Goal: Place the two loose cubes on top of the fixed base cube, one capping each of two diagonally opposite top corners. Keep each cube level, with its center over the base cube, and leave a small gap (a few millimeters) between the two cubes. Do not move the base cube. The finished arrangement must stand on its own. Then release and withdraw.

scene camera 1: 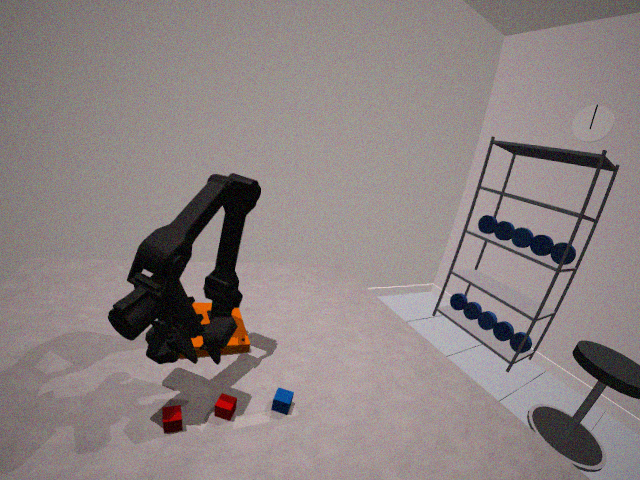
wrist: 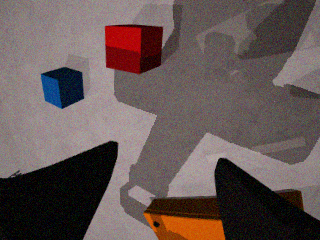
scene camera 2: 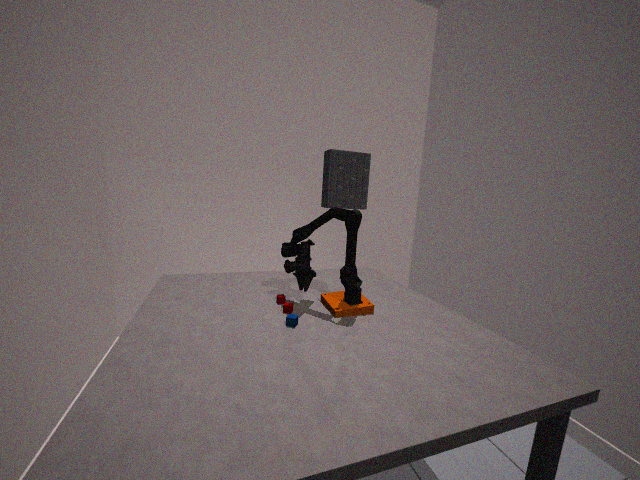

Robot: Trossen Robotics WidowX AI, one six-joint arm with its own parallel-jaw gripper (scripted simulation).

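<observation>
Gripper state: my gripper is open, holds nothing, and is also visible in the wrist view. A blue cube is present too.
</observation>
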